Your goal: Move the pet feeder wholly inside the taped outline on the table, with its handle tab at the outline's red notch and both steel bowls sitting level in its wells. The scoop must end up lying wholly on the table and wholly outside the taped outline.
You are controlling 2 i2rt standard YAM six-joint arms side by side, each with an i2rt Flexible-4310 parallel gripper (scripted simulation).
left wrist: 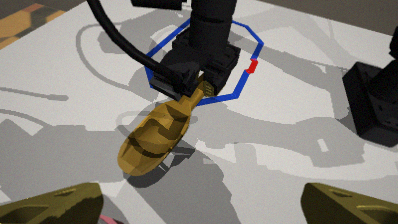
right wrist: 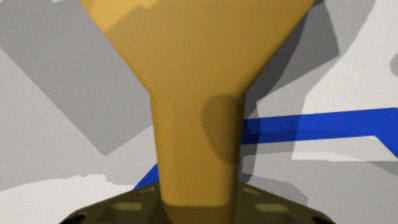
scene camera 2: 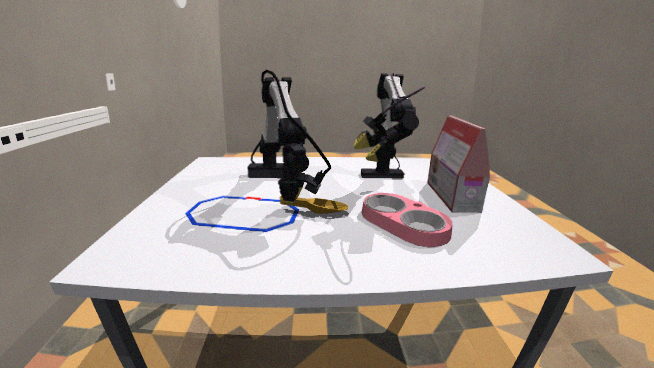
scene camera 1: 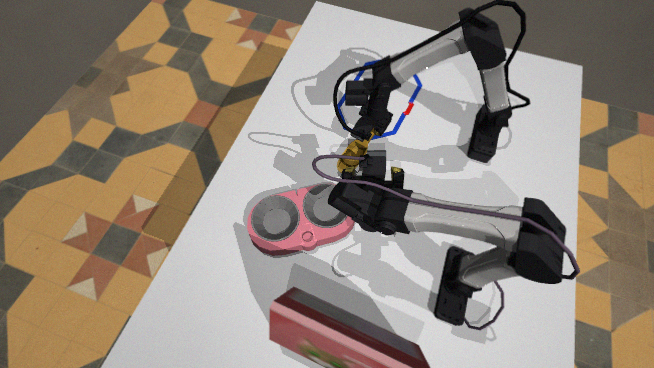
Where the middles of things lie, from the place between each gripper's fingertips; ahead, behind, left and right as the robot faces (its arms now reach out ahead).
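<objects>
The food bag (scene camera 2: 459, 173) is 400 mm to the left of my left hand (scene camera 2: 359, 153), 60 mm behind it and 50 mm below it. Counting from that same left hand, I find the yellow scoop (right wrist: 197, 69) 150 mm to the right, 70 mm ahead and 180 mm below. The pink pet feeder (scene camera 1: 307, 236) is likewise 180 mm below my left hand, and it is 150 mm ahead of that hand and 130 mm to the left of it. Going by its middle, the feeder is nearer to my left hand than to my right hand.
From my right hand, the pink pet feeder is 100 mm ahead, 370 mm to the left and 20 mm below, while the food bag is 110 mm behind, 640 mm to the left and 120 mm above. As for the yellow scoop, my right hand is 20 mm short of it, 10 mm above it and 90 mm to the right of it.
</objects>
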